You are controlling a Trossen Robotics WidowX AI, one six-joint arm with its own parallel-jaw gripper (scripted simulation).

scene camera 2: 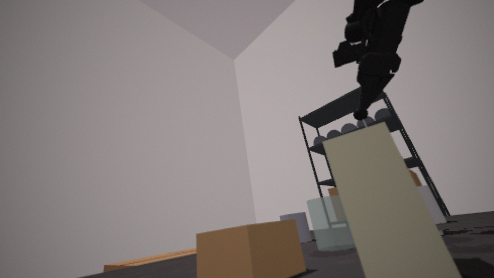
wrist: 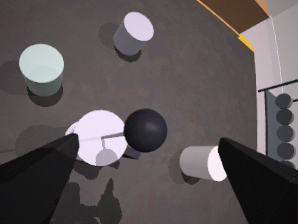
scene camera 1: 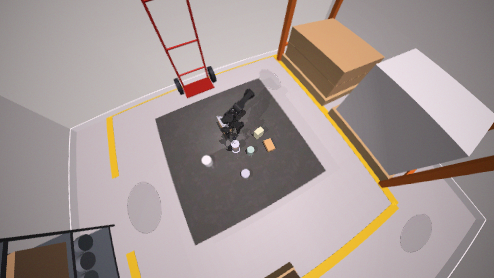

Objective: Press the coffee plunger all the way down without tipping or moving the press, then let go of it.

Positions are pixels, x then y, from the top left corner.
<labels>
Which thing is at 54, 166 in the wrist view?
The gripper.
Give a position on a cream box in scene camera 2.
At 387, 217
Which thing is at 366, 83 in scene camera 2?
The gripper.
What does the gripper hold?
Nothing.
</labels>
